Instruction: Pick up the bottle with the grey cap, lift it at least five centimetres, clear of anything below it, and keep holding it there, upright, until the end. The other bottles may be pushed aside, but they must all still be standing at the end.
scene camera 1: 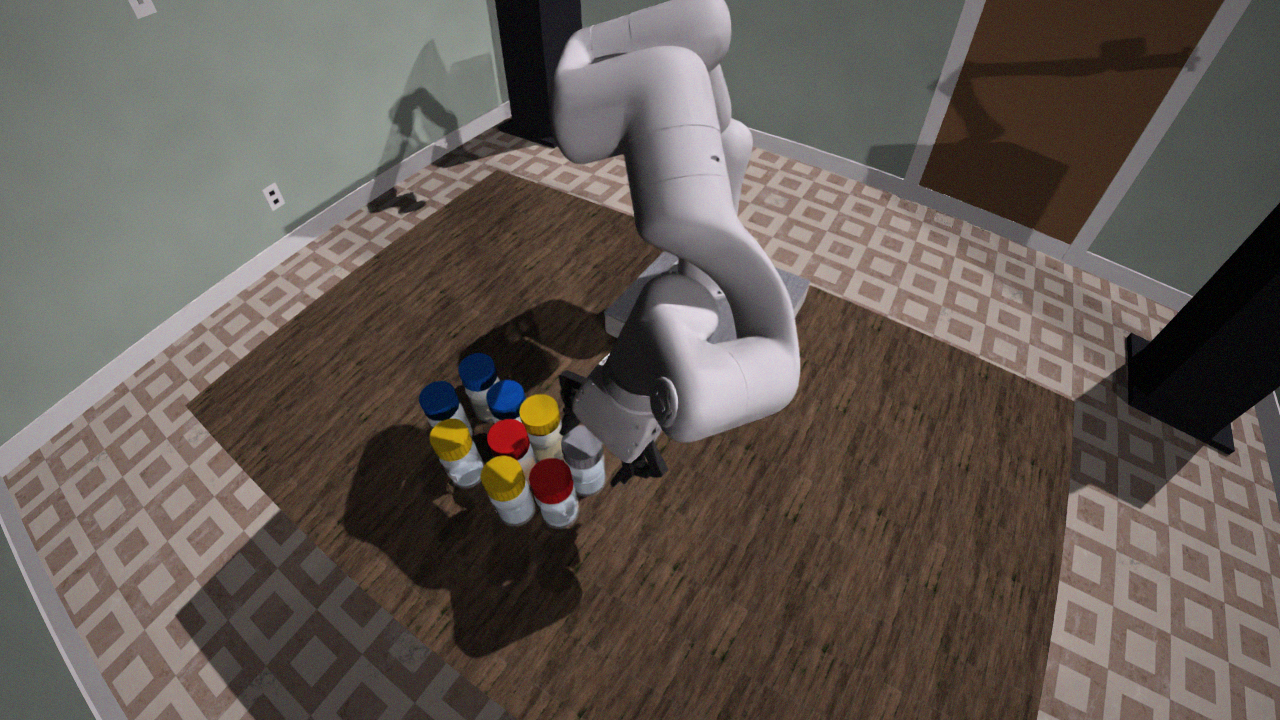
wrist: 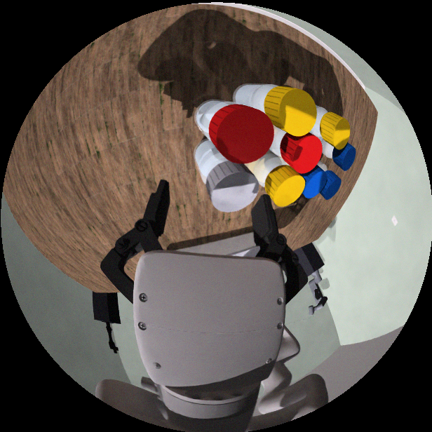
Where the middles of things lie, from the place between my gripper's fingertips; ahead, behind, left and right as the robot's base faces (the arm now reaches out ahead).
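The grey-capped bottle (scene camera 1: 583, 453) has my hand 60 mm above it, 30 mm to the left of it and 10 mm beyond it. There is also the red-capped bottle (scene camera 1: 551, 481), which I find 60 mm ahead of my hand and 30 mm to the right of it, and 60 mm below it.
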